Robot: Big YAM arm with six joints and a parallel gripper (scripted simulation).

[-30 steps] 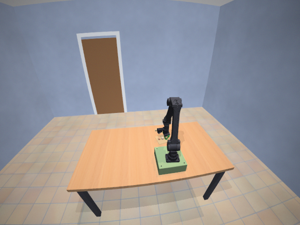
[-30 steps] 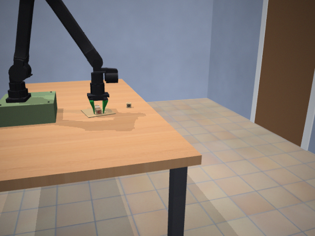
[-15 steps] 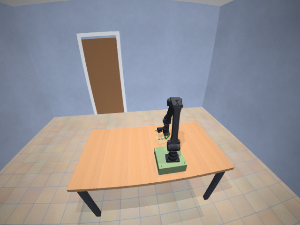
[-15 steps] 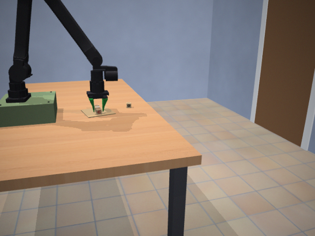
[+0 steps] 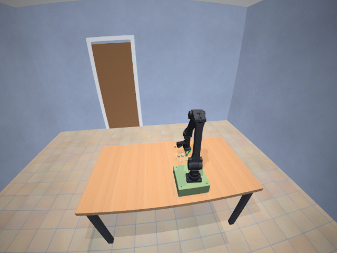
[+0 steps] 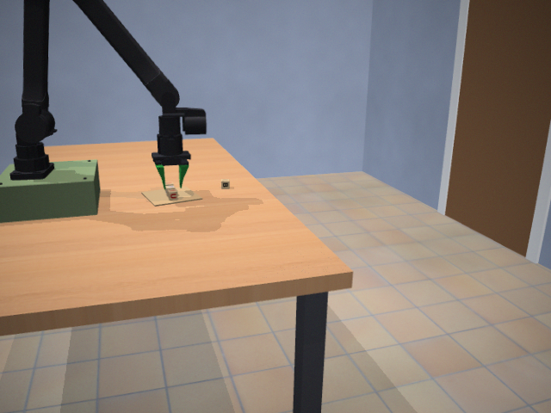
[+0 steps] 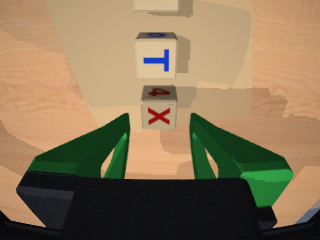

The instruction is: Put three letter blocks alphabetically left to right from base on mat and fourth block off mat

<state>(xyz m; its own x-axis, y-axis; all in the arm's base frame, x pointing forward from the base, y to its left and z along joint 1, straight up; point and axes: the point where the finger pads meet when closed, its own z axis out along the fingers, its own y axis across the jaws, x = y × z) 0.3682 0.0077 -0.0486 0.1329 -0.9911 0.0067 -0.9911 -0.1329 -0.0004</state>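
The tan mat lies 40 mm to the left of my hand, 40 mm below it and 10 mm behind it.
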